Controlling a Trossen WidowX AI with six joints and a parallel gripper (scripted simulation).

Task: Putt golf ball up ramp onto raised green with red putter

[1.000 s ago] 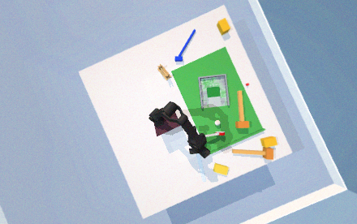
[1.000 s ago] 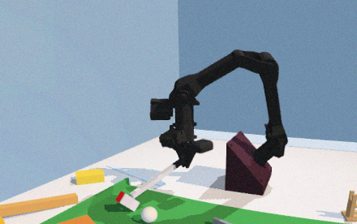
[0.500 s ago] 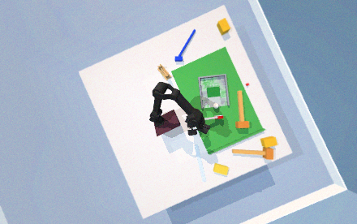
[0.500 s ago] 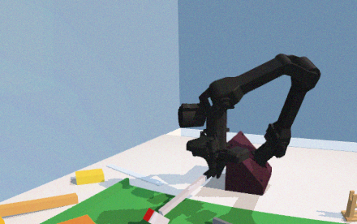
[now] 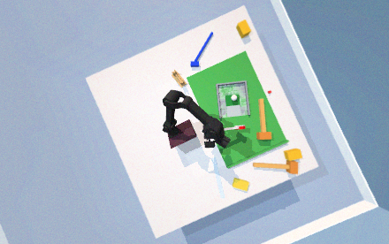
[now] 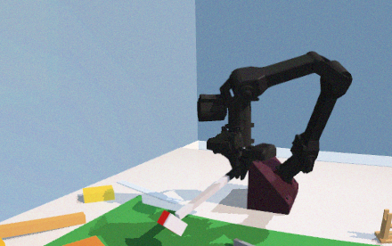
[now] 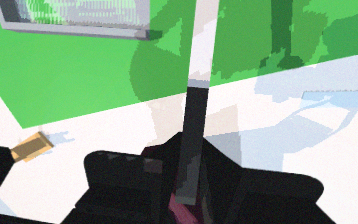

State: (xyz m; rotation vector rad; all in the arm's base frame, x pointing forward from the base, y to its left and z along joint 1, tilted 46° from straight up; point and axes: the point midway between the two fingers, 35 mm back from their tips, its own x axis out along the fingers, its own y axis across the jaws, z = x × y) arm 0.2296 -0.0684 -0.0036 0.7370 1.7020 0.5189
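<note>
The red putter is 12 cm ahead of my gripper tip, 2 cm to the right of it and 1 cm below it. From my gripper tip the other things lie so: white golf ball 26 cm ahead, 16 cm to the left, 9 cm below; red piece 53 cm ahead, 13 cm to the left, 11 cm below; wooden rack 8 cm behind, 42 cm to the left, 9 cm below.
</note>
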